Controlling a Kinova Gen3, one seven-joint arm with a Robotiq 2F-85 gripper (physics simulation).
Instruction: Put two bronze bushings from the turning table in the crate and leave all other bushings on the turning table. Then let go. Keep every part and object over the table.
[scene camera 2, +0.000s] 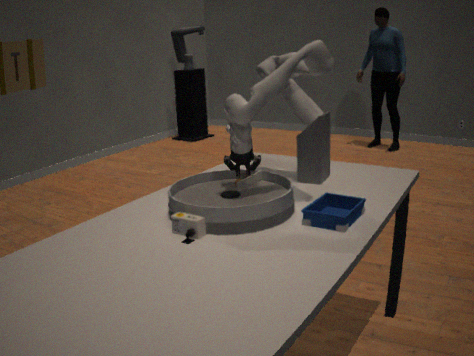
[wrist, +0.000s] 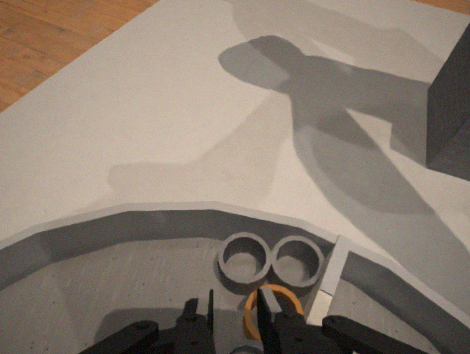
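Pixels of known places: gripper, between the fingertips: (scene camera 2: 243, 176) (wrist: 235, 306); arm's base, origin of its link: (scene camera 2: 315, 121).
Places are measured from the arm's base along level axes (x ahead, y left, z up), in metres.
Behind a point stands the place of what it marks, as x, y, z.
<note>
The turning table (scene camera 2: 260, 218) {0.573, 0.113, -0.199} (wrist: 125, 225) {0.328, -0.216, -0.169} is a round grey tray with a raised wall. In the wrist view an orange-bronze bushing (wrist: 249, 322) {0.336, -0.116, -0.161} stands in it, partly behind the right finger. Two grey bushings (wrist: 245, 244) {0.295, -0.143, -0.172} (wrist: 298, 245) {0.278, -0.113, -0.168} stand side by side between it and the wall. The top of another grey part (wrist: 247, 350) {0.346, -0.110, -0.179} shows at the bottom edge. My gripper (scene camera 2: 243, 176) {0.333, -0.127, -0.162} (wrist: 235, 306) {0.333, -0.127, -0.162} points down above the turning table, its fingers partly open with nothing between them. The right finger overlaps the bronze bushing in view; contact cannot be told. The blue crate (scene camera 2: 325, 220) {0.466, 0.279, -0.211} stands right of the turning table; no bushing shows in it.
A bar (wrist: 334, 267) {0.288, -0.090, -0.151} (scene camera 2: 256, 174) {0.309, -0.085, -0.156} runs inward from the turning table's wall, right beside the bushings. A black disc (scene camera 2: 230, 194) {0.486, -0.069, -0.179} marks the turning table's middle. A small white box (scene camera 2: 188, 225) {0.728, -0.038, -0.200} stands at its near side. The arm's grey pedestal (scene camera 2: 314, 150) {0.077, 0.034, -0.101} (wrist: 452, 110) {0.057, -0.046, -0.187} rises behind.
</note>
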